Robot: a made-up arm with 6 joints.
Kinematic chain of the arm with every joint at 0, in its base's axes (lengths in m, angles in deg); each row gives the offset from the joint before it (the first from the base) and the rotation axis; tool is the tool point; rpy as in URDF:
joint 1: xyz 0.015 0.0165 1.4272 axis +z
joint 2: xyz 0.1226 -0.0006 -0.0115 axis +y
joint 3: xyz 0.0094 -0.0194 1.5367 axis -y
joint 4: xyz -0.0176 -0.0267 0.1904 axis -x
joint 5: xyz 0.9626 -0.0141 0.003 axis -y
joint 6: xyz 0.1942 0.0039 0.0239 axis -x
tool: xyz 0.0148 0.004 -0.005 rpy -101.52 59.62 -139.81
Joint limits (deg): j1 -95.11..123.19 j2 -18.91..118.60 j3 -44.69..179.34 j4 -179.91..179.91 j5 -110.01..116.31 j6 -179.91..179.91
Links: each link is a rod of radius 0.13 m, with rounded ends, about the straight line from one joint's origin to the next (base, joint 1, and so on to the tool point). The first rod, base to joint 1, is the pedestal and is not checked.
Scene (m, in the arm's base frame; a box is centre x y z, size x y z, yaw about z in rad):
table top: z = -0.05
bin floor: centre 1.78 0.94 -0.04 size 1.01 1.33 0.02 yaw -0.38
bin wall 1: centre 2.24 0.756 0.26 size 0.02 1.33 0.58 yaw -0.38
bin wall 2: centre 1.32 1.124 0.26 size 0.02 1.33 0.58 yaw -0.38
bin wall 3: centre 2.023 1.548 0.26 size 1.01 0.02 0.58 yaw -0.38
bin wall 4: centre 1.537 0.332 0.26 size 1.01 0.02 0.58 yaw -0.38
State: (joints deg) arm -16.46 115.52 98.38 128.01 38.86 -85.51
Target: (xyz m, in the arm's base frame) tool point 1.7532 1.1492 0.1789
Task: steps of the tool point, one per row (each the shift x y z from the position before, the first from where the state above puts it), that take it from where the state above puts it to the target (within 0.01 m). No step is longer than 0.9 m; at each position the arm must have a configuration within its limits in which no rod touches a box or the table.
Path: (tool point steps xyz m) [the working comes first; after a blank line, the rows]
Joints at the target: 30.33 102.14 35.80 135.41 64.89 -86.04
Straight joint move there: touches bin wall 1.

1: 0.2625 0.5631 0.5851
2: -0.0223 0.6260 0.6315
3: -0.0369 0.1747 -0.2068
4: -0.1069 0.1523 -0.1933
5: -0.1652 0.1213 -0.1657
6: -0.2084 0.0855 -0.1275
7: -0.2342 0.0490 -0.0818
8: -0.2437 0.0154 -0.0346
9: 0.0351 0.0210 -0.3727
10: -0.0350 -0.0211 -0.3732

